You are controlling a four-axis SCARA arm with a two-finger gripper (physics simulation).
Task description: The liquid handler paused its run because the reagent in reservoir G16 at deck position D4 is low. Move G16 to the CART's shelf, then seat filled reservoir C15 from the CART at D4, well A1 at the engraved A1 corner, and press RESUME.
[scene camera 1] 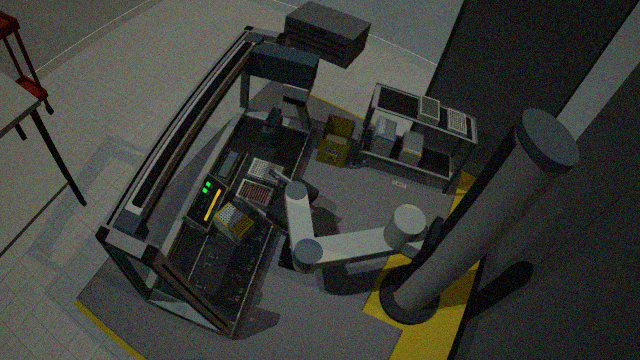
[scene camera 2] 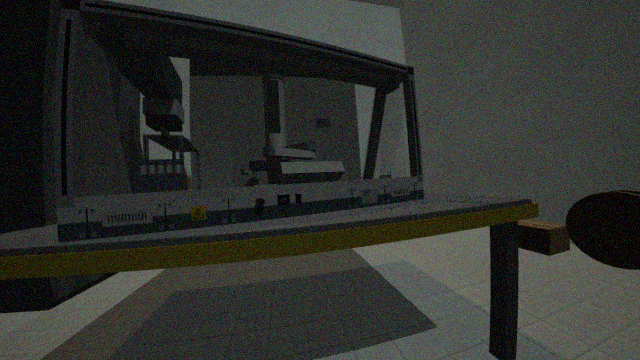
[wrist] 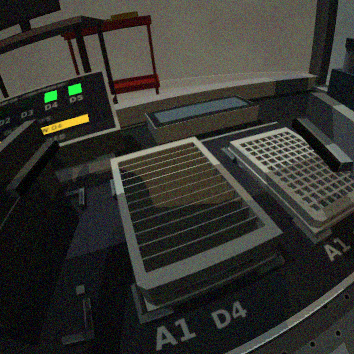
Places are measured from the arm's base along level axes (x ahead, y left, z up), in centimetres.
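Pixels of known places: gripper, fingertip midpoint: (scene camera 1: 255,183) (scene camera 2: 263,170) (wrist: 169,115); arm's base, link origin: (scene camera 1: 409,295).
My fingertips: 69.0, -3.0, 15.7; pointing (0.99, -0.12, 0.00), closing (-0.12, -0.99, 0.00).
Note:
Ahead of a thing's pixels: the offset from my fingertips to its top centre, as dx, dy, dz. "spot": to the spot under its first point.
Reservoir G16 @(+0.2, +0.2, -5.4) (scene camera 1: 255,193) (wrist: 195,205) sits at D4, a pale tray with parallel troughs, its near corner by the engraved A1; its label is unreadable. My gripper (scene camera 1: 265,191) (wrist: 169,115) is open, its fingers wide apart on either side of it in the wrist view, the right one over the neighbouring well plate. The CART (scene camera 1: 397,101) stands at right in scene camera 1, with a pale tray @(-43.1, -52.6, +23.8) (scene camera 1: 429,109) and a gridded plate @(-55.8, -55.6, +22.1) (scene camera 1: 457,121) on top; I cannot read which is C15. The status panel @(spot: +11.3, +16.2, -1.7) (scene camera 1: 205,202) (wrist: 92,107) shows green D4 and D5 lamps and an amber bar. RESUME cannot be made out.
A yellow tip rack @(-0.9, +15.8, -1.4) (scene camera 1: 234,221) sits askew on the deck beside D4. A well plate @(+3.0, -11.8, -7.1) (scene camera 1: 265,169) (wrist: 305,175) is on the other side, with a blue-topped tray @(spot: +16.4, -5.3, -6.3) (scene camera 1: 228,164) (wrist: 202,111) behind. A yellow bin @(-13.0, -42.1, -0.9) (scene camera 1: 334,152) stands between deck and CART. Boxes @(-30.5, -49.6, +6.0) (scene camera 1: 385,134) @(-43.1, -52.6, +2.7) (scene camera 1: 412,146) fill the lower shelf.

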